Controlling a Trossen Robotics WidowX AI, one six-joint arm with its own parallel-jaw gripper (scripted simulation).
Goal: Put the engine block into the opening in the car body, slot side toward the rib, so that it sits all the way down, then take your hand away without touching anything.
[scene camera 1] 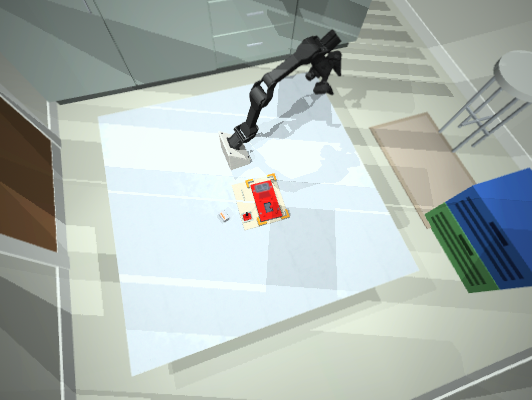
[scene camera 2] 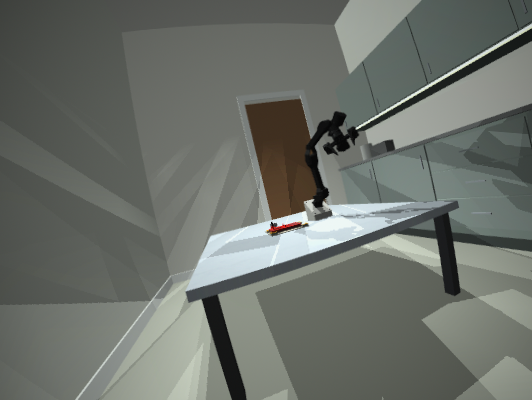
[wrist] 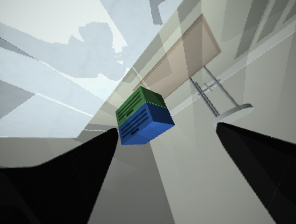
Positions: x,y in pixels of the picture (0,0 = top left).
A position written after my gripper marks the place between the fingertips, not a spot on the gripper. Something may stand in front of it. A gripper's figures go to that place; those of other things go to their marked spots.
Labels:
My gripper (scene camera 1: pixel 336 85): 1.36 m from the lens. A red car body (scene camera 1: pixel 266 202) is 1.38 m from the lens.

